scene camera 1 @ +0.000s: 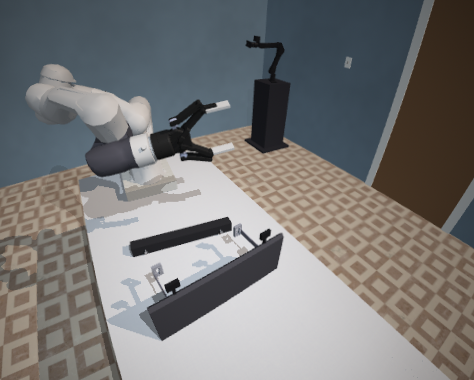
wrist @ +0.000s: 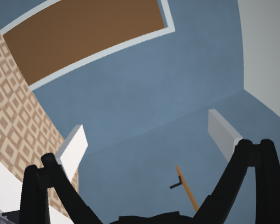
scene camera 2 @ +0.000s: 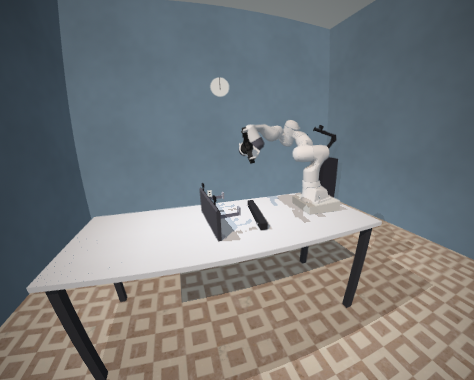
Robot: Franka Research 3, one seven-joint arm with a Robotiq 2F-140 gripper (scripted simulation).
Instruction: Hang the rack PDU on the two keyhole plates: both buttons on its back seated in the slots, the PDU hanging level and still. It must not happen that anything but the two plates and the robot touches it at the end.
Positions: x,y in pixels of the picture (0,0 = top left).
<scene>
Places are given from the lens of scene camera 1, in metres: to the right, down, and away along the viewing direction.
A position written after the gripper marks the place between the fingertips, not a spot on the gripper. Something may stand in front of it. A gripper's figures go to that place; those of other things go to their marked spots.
gripper (scene camera 1: pixel 231 126): -0.02, -0.18, 0.70
rack PDU (scene camera 1: pixel 170 239): -0.25, 0.19, 0.92
dark panel (scene camera 1: pixel 173 317): -0.17, 0.34, 0.63
The marked spots on the dark panel and the rack PDU are 0.34 m apart.
</scene>
